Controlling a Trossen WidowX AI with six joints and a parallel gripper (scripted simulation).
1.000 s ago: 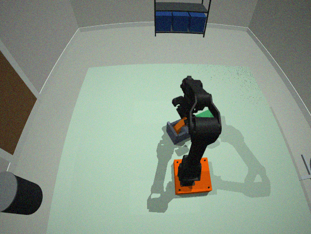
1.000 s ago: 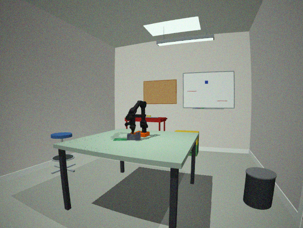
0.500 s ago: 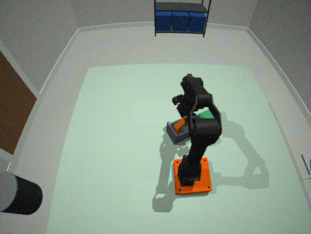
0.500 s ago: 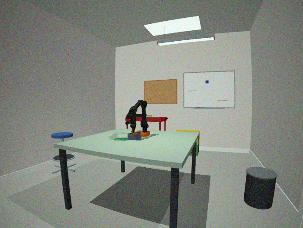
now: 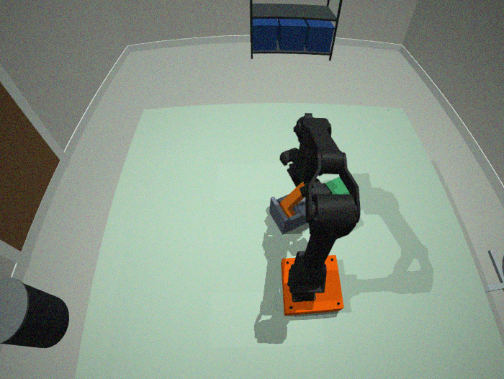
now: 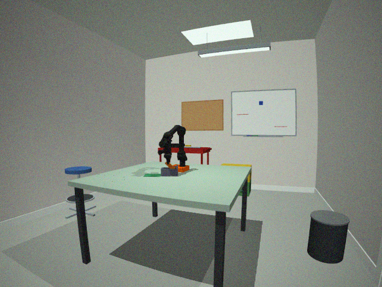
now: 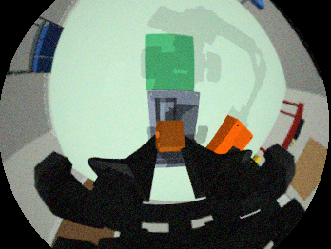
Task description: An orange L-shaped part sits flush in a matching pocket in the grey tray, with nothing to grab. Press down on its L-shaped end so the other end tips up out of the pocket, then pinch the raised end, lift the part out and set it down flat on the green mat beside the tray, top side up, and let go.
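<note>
Now: gripper tip 14 cm to the left of the green mat, 12 cm above it and 4 cm short of it. Round my gripper tip: orange L-shaped part 3 cm below, 3 cm behind, 2 cm to the left.
</note>
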